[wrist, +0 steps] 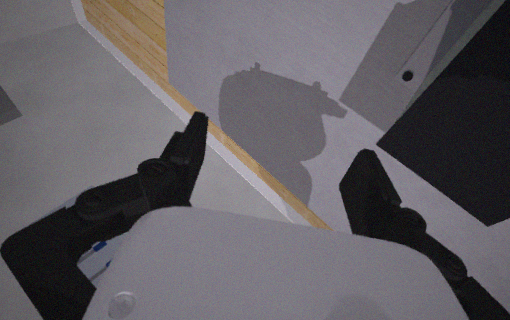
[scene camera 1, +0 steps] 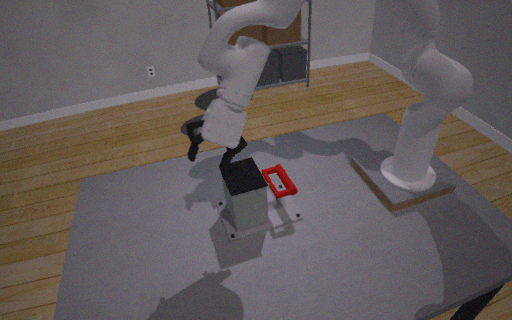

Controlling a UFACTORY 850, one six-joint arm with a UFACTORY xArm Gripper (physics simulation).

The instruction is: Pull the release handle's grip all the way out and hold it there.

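Observation:
The release handle's red grip (scene camera 1: 287, 178) is a rectangular loop beside a pale green-grey box (scene camera 1: 250, 209) with a black top (scene camera 1: 245, 176) (wrist: 460, 130). It is on the box's right side in the scene view, towards the robot base. The box stands on a thin plate (scene camera 1: 290, 210) (wrist: 372, 80) with dark bolts. My gripper (scene camera 1: 208, 165) (wrist: 279, 152) is open and empty, above the table at the box's far left side in the scene view. One finger shows close to the box's top edge; whether they touch is unclear. The red grip does not show in the wrist view.
The grey table (scene camera 1: 130, 240) (wrist: 280, 30) carries the robot's base on a wood-edged board (scene camera 1: 372, 186) at the right. A shelf rack (scene camera 1: 308, 60) with boxes stands by the back wall. The arm reaches across above the table's far side.

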